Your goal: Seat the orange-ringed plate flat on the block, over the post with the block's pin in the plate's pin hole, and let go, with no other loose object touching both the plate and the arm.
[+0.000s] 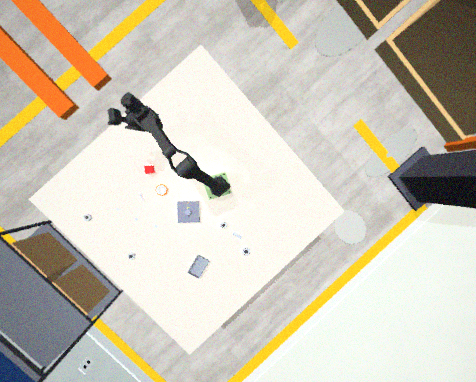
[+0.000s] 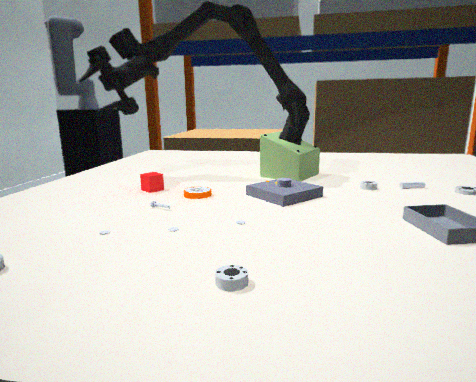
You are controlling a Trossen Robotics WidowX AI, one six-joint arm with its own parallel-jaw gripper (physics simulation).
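Seen in the pictures: gripper, between the fingertips: (image 1: 116, 125) (image 2: 89, 96); arm's base, origin of its link: (image 1: 219, 182) (image 2: 290, 138).
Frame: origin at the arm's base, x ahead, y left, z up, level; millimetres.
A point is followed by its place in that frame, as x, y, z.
Observation:
The orange-ringed plate (image 1: 161, 195) @(301, -169, -90) (image 2: 198, 195) @(313, -177, -94) lies flat on the table, apart from the block, between it and a red cube. The dark grey block (image 1: 182, 218) @(301, 15, -80) (image 2: 277, 194) @(326, 2, -81) lies on the table. Its short round post (image 1: 188, 212) @(249, 11, -63) (image 2: 284, 182) @(268, 10, -68) stands up bare from the top, with small yellow marks beside it. The block's pin and the plate's pin hole are too small to make out. My gripper (image 1: 119, 111) (image 2: 90, 95) @(185, -512, 125) is open and empty, raised high near the table's edge, beyond the red cube and far from the plate and block.
The red cube (image 1: 149, 169) @(250, -313, -62) (image 2: 152, 182) @(274, -306, -78) is near the plate. A bolt (image 2: 160, 205) @(401, -229, -95) lies nearby. The green arm base (image 1: 209, 191) @(75, -2, -11) (image 2: 282, 157) @(89, -13, -40) stands behind the block. A grey tray (image 1: 199, 266) @(424, 300, -100) (image 2: 462, 235) @(487, 296, -88) and several grey ringed discs, including one (image 1: 132, 256) @(664, -7, -88) (image 2: 231, 281) @(690, -9, -89), lie around.

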